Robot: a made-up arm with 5 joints. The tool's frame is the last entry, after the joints.
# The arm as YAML. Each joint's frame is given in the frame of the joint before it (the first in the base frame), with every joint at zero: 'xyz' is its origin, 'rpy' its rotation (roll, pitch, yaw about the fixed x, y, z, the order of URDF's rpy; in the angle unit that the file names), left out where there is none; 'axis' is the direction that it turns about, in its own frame. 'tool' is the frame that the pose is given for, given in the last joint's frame.
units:
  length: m
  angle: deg
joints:
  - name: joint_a
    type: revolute
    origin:
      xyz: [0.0, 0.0, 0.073]
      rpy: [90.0, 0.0, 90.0]
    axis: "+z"
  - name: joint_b
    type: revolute
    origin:
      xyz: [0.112, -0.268, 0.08]
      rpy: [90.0, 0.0, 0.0]
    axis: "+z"
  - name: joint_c
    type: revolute
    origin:
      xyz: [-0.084, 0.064, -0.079]
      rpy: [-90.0, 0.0, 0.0]
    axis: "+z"
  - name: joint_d
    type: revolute
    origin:
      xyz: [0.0, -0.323, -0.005]
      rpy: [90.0, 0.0, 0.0]
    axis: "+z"
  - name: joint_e
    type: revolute
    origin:
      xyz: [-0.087, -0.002, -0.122]
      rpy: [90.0, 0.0, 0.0]
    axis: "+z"
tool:
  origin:
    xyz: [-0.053, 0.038, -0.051]
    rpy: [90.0, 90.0, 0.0]
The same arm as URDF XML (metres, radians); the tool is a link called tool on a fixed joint. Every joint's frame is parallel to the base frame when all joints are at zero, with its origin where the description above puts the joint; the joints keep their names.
<robot name="arm">
  <joint name="tool_joint" type="fixed">
    <parent link="link5"/>
    <child link="tool"/>
    <origin xyz="0.0510 -0.0530 -0.0380"/>
  </joint>
  <joint name="joint_e" type="continuous">
    <parent link="link4"/>
    <child link="link5"/>
    <origin xyz="-0.0020 -0.0870 0.1220"/>
    <axis xyz="-1 0 0"/>
  </joint>
  <joint name="joint_d" type="continuous">
    <parent link="link3"/>
    <child link="link4"/>
    <origin xyz="-0.0050 0.0000 -0.3230"/>
    <axis xyz="0 0 -1"/>
  </joint>
  <joint name="joint_c" type="continuous">
    <parent link="link2"/>
    <child link="link3"/>
    <origin xyz="0.0640 -0.0840 0.0790"/>
    <axis xyz="1 0 0"/>
  </joint>
  <joint name="joint_b" type="continuous">
    <parent link="link1"/>
    <child link="link2"/>
    <origin xyz="0.0800 0.1120 -0.2680"/>
    <axis xyz="0 0 -1"/>
  </joint>
  <joint name="joint_a" type="continuous">
    <parent link="base"/>
    <child link="link1"/>
    <origin xyz="0.0000 0.0000 0.0730"/>
    <axis xyz="1 0 0"/>
  </joint>
  <link name="base"/>
  <link name="link1"/>
  <link name="link2"/>
  <link name="link3"/>
  <link name="link4"/>
  <link name="link5"/>
  <link name="tool"/>
</robot>

